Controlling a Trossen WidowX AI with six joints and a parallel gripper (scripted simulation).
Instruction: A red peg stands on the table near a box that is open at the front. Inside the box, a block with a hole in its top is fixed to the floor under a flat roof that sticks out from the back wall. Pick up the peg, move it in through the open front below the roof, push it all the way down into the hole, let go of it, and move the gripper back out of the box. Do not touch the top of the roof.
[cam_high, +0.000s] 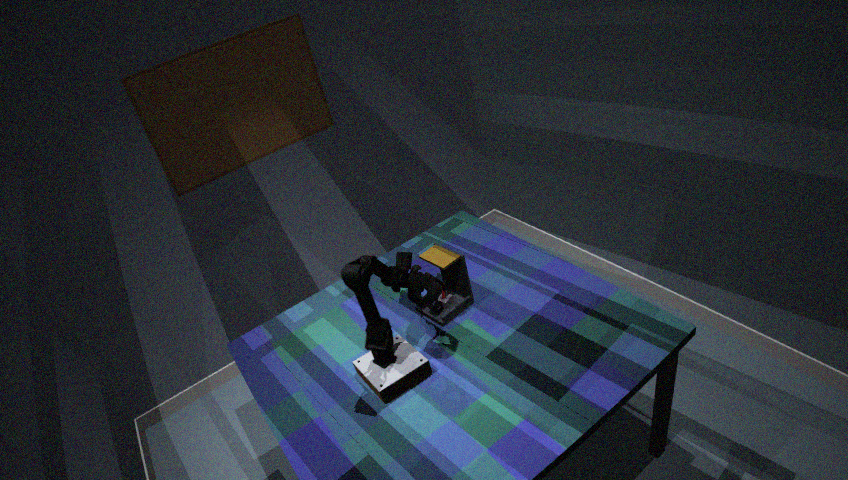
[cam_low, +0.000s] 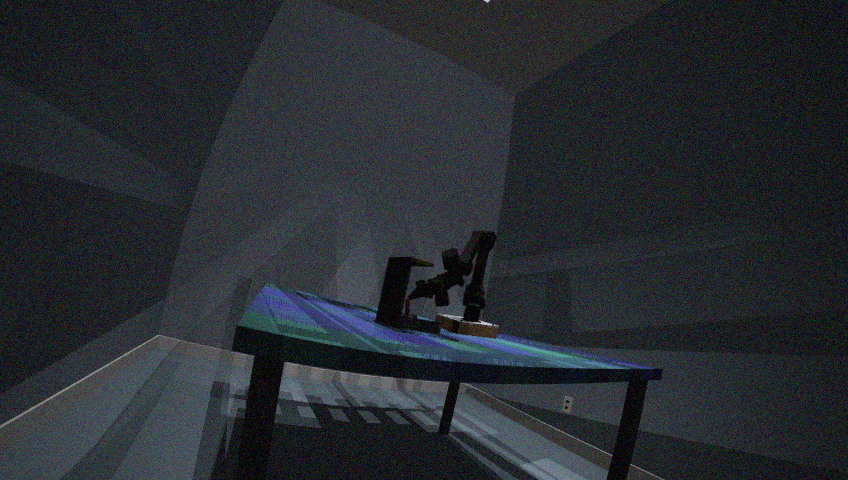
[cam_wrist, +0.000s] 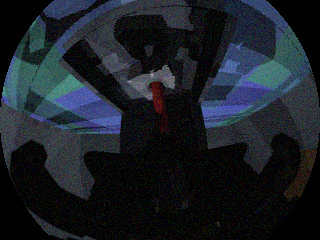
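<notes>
Now: gripper tip 10 mm past the red peg and 40 mm above it. Round my gripper tip: orange roof 10 mm ahead, 10 mm to the right, 130 mm above.
</notes>
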